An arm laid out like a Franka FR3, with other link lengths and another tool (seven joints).
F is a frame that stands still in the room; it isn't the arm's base.
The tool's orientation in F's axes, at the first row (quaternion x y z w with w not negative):
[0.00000, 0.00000, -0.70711, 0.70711]
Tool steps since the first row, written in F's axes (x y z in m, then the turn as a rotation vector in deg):
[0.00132, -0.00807, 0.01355, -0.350, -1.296, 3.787]
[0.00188, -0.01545, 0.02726, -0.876, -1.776, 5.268]
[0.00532, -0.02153, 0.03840, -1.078, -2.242, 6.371]
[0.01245, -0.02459, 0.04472, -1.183, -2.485, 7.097]
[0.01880, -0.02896, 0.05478, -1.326, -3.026, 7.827]
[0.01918, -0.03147, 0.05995, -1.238, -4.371, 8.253]
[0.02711, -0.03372, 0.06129, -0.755, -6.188, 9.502]
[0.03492, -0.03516, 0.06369, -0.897, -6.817, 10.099]
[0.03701, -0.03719, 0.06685, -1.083, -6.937, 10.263]
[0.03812, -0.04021, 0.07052, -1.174, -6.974, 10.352]
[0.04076, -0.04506, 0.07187, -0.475, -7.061, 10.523]
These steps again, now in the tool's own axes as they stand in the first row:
[0.00807, 0.00132, 0.01355, 1.296, -0.350, 3.787]
[0.01545, 0.00188, 0.02726, 1.776, -0.876, 5.268]
[0.02153, 0.00532, 0.03840, 2.242, -1.078, 6.371]
[0.02459, 0.01245, 0.04472, 2.485, -1.183, 7.097]
[0.02896, 0.01880, 0.05478, 3.026, -1.326, 7.827]
[0.03147, 0.01918, 0.05995, 4.371, -1.238, 8.253]
[0.03372, 0.02711, 0.06129, 6.188, -0.755, 9.502]
[0.03516, 0.03492, 0.06369, 6.817, -0.897, 10.099]
[0.03719, 0.03701, 0.06685, 6.937, -1.083, 10.263]
[0.04021, 0.03812, 0.07052, 6.974, -1.174, 10.352]
[0.04506, 0.04076, 0.07187, 7.061, -0.475, 10.523]

